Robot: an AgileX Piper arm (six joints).
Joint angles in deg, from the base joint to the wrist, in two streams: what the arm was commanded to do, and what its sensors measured. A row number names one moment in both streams.
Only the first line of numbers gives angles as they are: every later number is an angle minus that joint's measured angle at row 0.
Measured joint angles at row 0:
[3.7, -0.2, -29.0, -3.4, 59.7, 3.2]
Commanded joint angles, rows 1 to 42:
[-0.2, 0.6, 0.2, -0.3, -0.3, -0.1]
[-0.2, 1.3, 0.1, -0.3, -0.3, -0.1]
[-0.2, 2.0, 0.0, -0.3, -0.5, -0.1]
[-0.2, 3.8, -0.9, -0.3, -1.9, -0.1]
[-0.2, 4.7, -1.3, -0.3, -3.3, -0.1]
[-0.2, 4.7, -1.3, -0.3, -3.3, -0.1]
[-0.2, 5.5, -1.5, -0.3, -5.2, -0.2]
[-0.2, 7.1, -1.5, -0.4, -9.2, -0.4]
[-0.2, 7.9, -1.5, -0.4, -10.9, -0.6]
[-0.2, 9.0, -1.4, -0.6, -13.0, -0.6]
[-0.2, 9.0, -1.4, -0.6, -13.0, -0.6]
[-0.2, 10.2, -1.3, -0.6, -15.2, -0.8]
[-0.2, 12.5, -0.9, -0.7, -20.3, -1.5]
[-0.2, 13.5, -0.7, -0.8, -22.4, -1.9]
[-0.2, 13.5, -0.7, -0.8, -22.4, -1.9]
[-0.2, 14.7, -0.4, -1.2, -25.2, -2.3]
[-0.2, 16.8, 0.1, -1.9, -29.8, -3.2]
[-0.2, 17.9, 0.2, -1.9, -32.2, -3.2]
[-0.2, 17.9, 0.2, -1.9, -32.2, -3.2]
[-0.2, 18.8, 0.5, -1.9, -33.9, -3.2]
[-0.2, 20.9, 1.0, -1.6, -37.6, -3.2]
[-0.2, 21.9, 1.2, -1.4, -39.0, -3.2]
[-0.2, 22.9, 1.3, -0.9, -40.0, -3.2]
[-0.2, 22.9, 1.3, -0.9, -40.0, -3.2]
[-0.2, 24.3, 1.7, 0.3, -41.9, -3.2]
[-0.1, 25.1, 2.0, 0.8, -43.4, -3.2]
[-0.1, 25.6, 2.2, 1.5, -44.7, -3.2]
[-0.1, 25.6, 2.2, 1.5, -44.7, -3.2]
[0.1, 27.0, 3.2, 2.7, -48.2, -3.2]
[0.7, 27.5, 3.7, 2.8, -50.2, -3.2]
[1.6, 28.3, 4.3, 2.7, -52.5, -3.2]
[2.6, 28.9, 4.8, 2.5, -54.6, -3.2]
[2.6, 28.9, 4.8, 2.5, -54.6, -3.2]
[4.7, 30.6, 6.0, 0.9, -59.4, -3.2]
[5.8, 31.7, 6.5, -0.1, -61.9, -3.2]
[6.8, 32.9, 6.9, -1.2, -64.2, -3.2]
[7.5, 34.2, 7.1, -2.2, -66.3, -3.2]
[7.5, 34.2, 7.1, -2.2, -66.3, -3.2]
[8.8, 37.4, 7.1, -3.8, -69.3, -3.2]
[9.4, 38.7, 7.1, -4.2, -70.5, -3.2]
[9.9, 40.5, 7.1, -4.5, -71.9, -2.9]
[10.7, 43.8, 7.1, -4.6, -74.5, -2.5]
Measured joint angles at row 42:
[9.6, 39.8, 7.1, -3.2, -70.1, -2.7]
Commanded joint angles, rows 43 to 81:
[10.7, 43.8, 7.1, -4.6, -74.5, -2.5]
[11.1, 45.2, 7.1, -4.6, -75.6, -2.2]
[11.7, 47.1, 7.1, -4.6, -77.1, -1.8]
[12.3, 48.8, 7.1, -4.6, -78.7, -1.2]
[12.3, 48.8, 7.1, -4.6, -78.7, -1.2]
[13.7, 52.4, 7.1, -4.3, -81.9, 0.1]
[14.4, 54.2, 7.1, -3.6, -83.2, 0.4]
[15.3, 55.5, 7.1, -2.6, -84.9, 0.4]
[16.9, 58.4, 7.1, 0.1, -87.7, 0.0]
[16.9, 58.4, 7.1, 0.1, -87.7, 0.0]
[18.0, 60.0, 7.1, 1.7, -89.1, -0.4]
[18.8, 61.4, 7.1, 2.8, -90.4, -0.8]
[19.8, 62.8, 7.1, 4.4, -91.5, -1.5]
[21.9, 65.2, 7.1, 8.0, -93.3, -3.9]
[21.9, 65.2, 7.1, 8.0, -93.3, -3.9]
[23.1, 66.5, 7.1, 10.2, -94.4, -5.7]
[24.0, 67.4, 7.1, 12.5, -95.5, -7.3]
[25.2, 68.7, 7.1, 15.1, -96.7, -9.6]
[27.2, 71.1, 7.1, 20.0, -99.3, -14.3]
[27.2, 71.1, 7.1, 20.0, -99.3, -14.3]
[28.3, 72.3, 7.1, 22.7, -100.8, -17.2]
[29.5, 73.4, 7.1, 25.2, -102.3, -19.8]
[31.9, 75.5, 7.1, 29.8, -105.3, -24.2]
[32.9, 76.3, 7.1, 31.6, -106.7, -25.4]
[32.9, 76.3, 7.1, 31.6, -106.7, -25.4]
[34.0, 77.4, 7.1, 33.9, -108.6, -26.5]
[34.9, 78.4, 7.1, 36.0, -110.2, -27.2]
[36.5, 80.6, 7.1, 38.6, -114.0, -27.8]
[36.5, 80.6, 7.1, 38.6, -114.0, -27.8]
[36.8, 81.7, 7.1, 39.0, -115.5, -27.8]
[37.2, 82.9, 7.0, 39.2, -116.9, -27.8]
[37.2, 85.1, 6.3, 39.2, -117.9, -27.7]
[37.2, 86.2, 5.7, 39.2, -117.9, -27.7]
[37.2, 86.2, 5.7, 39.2, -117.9, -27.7]
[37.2, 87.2, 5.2, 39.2, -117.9, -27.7]
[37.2, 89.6, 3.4, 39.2, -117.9, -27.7]
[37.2, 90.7, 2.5, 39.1, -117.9, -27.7]
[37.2, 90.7, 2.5, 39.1, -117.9, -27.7]
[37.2, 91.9, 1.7, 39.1, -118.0, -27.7]
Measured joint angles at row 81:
[37.0, 89.5, 4.0, 39.3, -117.0, -27.1]
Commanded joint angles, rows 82 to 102:
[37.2, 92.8, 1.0, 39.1, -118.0, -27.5]
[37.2, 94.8, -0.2, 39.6, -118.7, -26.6]
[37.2, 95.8, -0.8, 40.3, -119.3, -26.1]
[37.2, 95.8, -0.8, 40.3, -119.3, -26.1]
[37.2, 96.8, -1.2, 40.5, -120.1, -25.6]
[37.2, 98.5, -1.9, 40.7, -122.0, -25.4]
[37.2, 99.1, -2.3, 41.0, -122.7, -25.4]
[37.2, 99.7, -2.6, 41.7, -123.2, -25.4]
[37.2, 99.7, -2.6, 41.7, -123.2, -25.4]
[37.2, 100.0, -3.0, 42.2, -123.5, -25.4]
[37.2, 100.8, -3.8, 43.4, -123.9, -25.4]
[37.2, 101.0, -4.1, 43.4, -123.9, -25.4]
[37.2, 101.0, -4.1, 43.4, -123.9, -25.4]
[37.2, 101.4, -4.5, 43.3, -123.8, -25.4]
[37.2, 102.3, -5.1, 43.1, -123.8, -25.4]
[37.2, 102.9, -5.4, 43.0, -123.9, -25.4]
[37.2, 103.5, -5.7, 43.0, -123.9, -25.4]
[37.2, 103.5, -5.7, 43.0, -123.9, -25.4]
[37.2, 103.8, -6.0, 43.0, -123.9, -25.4]
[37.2, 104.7, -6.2, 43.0, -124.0, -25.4]
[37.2, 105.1, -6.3, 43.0, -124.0, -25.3]
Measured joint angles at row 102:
[37.0, 104.3, -5.5, 43.4, -123.2, -25.7]
